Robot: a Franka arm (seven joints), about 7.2 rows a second.
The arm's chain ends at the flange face. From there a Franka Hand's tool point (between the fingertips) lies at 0.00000 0.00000 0.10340 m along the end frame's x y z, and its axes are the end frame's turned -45 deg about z.
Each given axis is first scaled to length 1.
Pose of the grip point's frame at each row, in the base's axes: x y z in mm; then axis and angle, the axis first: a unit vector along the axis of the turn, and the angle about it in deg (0 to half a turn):
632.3, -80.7, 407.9, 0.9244, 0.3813, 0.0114, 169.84
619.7, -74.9, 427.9, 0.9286, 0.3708, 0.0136, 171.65
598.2, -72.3, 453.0, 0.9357, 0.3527, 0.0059, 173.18
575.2, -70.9, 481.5, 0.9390, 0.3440, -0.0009, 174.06
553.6, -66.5, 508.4, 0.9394, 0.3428, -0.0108, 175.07
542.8, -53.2, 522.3, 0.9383, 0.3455, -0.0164, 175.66
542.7, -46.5, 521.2, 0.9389, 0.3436, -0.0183, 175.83
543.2, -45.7, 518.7, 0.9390, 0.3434, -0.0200, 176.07
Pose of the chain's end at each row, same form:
623.2, -64.7, 509.7, 0.9990, -0.0015, 0.0445, 171.11
611.5, -62.0, 530.2, 0.9991, -0.0128, 0.0405, 172.88
592.7, -61.2, 555.7, 0.9991, -0.0322, 0.0282, 173.96
571.7, -60.8, 584.3, 0.9990, -0.0415, 0.0190, 174.47
552.6, -57.4, 611.4, 0.9991, -0.0428, 0.0065, 174.97
543.3, -44.7, 625.3, 0.9992, -0.0399, -0.0007, 175.27
543.7, -38.1, 624.3, 0.9991, -0.0419, -0.0030, 175.34
544.6, -37.6, 621.8, 0.9991, -0.0421, -0.0053, 175.49

